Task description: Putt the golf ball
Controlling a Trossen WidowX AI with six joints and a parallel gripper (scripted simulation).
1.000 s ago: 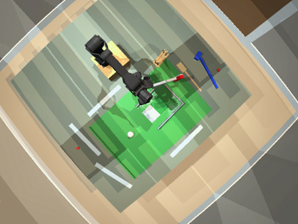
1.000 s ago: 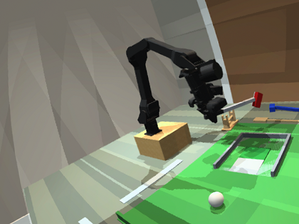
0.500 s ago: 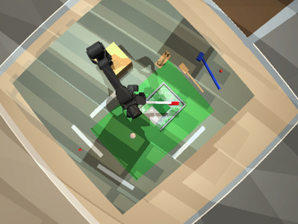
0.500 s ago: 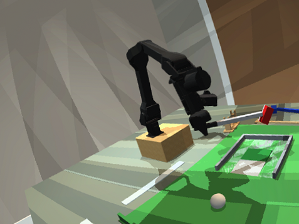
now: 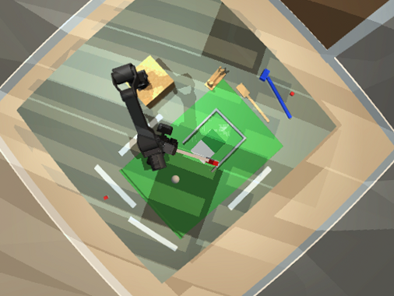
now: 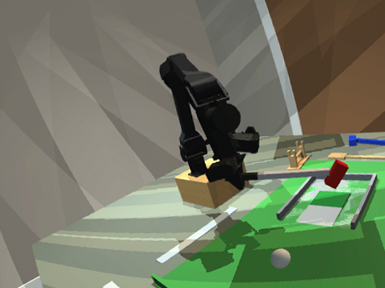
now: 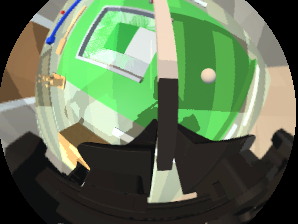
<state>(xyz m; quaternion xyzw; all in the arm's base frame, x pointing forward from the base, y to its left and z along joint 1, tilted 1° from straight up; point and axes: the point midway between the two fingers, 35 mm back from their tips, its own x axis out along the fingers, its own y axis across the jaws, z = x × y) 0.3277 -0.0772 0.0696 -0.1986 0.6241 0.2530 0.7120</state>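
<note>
Right now the red putter is 90 mm ahead of my gripper tip, 70 mm to the left of it and 10 mm above it. Also, from my gripper tip: blue putter (630 mm to the left, 120 mm below, 80 mm ahead); then white golf ball (160 mm ahead, 110 mm below, 60 mm to the right); then wooden rack (400 mm to the left, 160 mm behind, 100 mm below).
</note>
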